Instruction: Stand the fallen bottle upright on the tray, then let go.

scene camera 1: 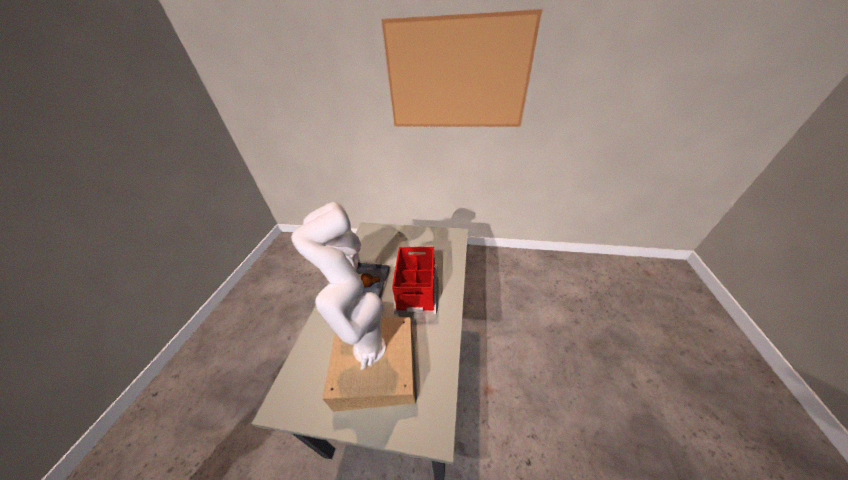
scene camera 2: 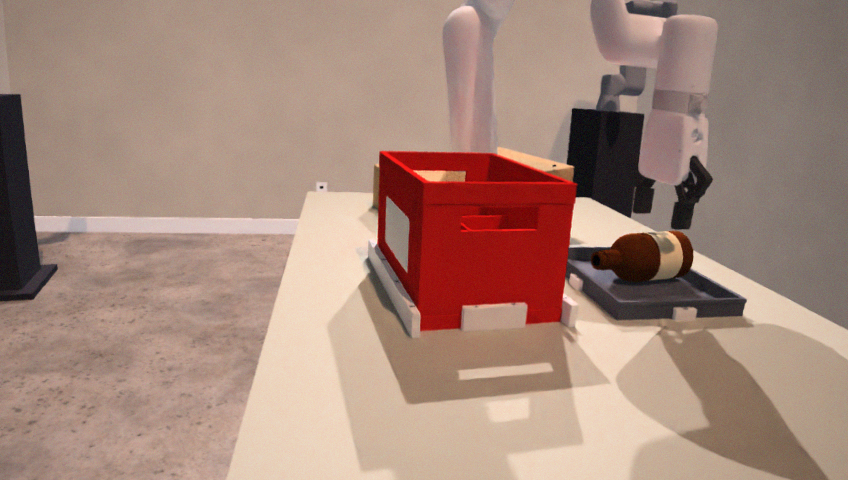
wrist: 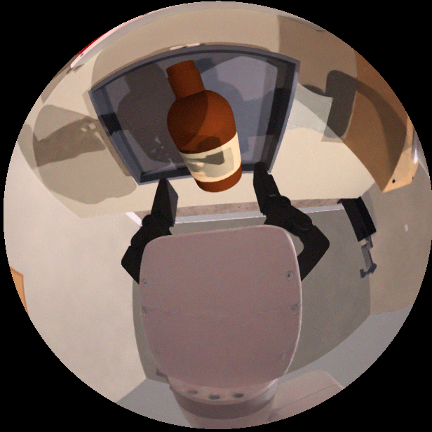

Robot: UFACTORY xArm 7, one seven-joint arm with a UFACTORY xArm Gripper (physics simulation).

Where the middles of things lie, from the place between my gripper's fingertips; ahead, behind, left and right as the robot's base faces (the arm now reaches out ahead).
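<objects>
Position of my hand: 60 mm above the brown bottle (scene camera 2: 635, 257) and 30 mm to the left of it.
</objects>
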